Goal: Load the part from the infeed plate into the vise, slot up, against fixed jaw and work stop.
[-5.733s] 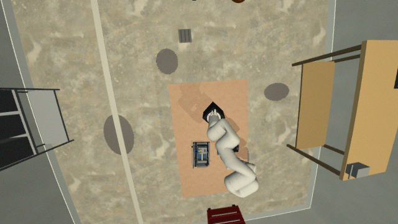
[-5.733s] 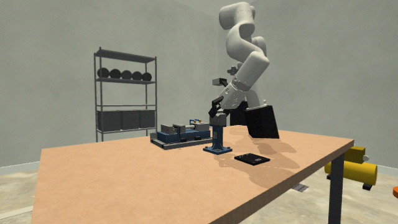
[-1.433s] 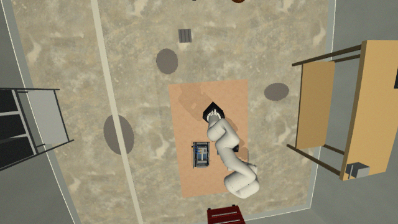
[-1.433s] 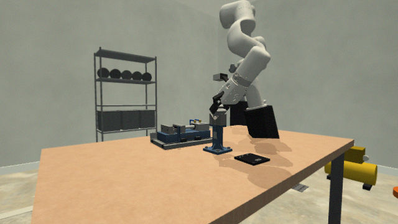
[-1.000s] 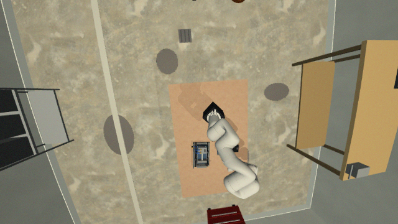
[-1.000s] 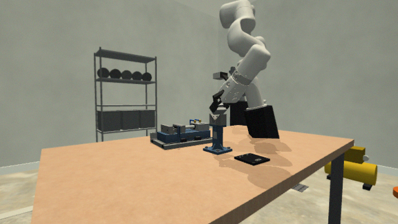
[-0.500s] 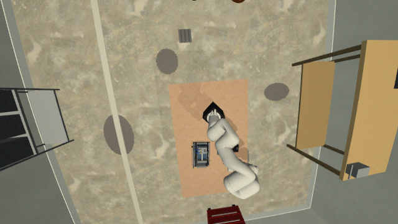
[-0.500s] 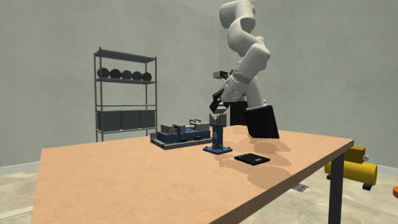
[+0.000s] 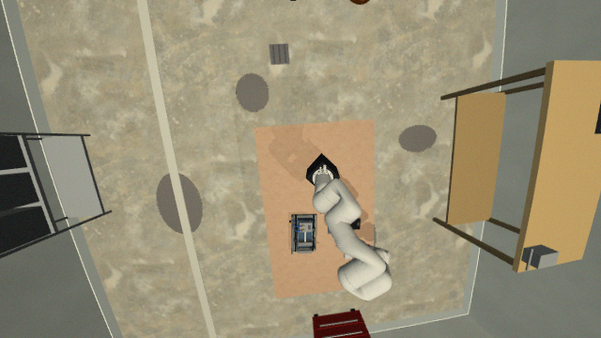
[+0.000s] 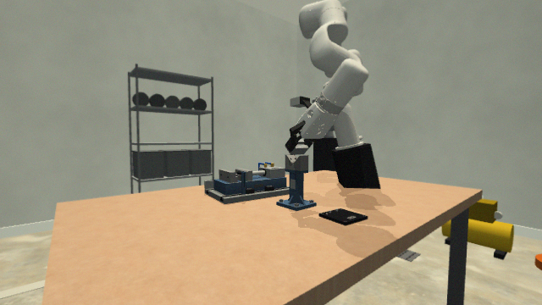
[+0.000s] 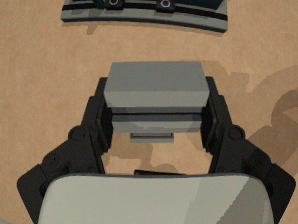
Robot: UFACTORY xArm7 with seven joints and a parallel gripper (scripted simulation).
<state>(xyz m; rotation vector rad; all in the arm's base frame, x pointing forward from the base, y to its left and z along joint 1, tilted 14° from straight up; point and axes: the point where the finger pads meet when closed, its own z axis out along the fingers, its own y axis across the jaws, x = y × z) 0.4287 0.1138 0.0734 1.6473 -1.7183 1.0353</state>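
Right now the grey block is right at my hand. From my hand the other things lie so: black infeed plate 190 mm below, 160 mm to the left; work stop 190 mm to the right, 100 mm below, 90 mm ahead; grey V-block 60 mm below, 20 mm to the left.
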